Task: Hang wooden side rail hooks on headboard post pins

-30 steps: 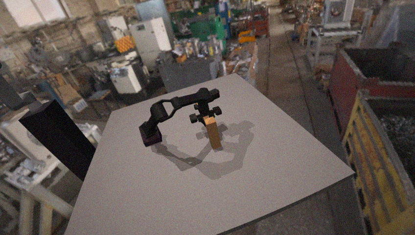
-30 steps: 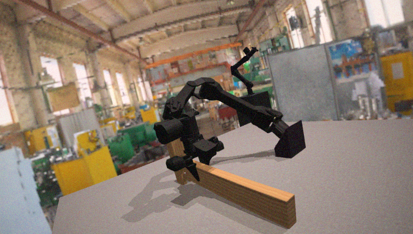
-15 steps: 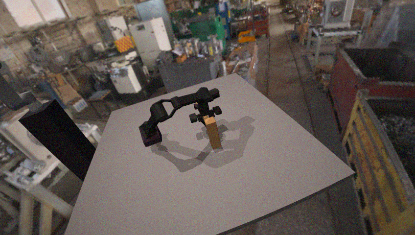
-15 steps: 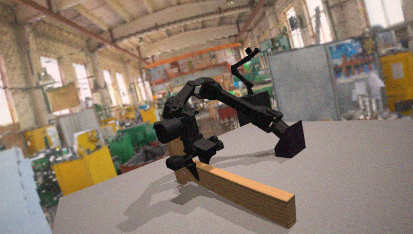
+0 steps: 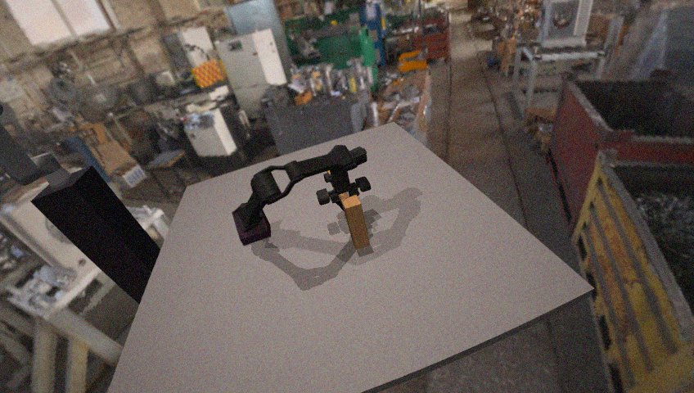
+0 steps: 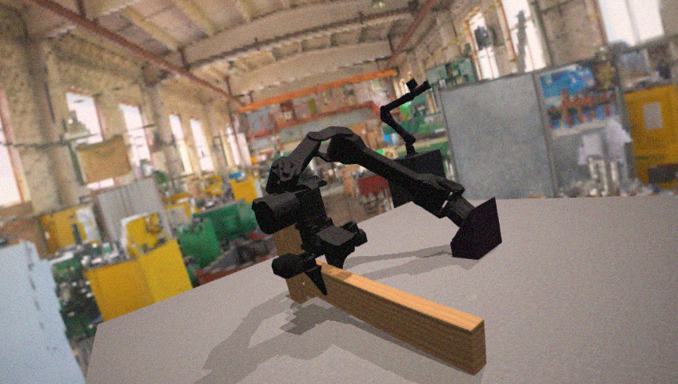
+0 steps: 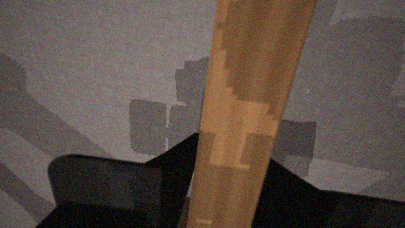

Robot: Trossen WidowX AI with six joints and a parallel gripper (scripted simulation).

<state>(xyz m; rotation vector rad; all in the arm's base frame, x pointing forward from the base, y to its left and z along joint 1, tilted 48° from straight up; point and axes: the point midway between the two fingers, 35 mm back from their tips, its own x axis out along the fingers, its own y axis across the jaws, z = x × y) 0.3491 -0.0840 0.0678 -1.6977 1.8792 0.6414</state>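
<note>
The wooden headboard post is 1 cm behind my gripper tip, 14 cm to the right of it and 5 cm above it.
</note>
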